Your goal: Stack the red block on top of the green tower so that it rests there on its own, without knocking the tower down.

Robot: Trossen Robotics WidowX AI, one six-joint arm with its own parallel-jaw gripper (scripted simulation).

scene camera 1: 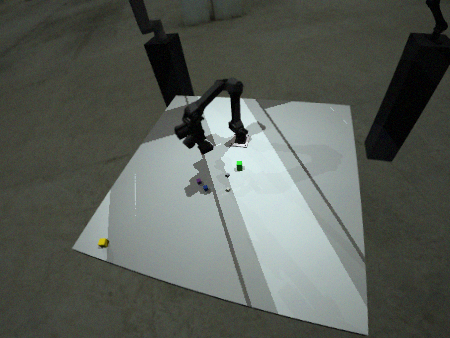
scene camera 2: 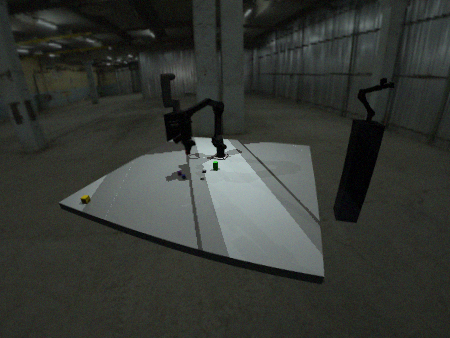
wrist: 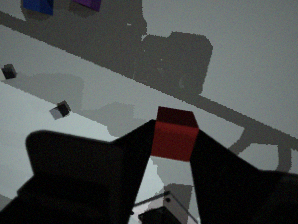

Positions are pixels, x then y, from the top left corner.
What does my gripper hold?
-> A red block.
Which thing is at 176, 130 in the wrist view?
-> A red block.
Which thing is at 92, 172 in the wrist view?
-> My gripper.
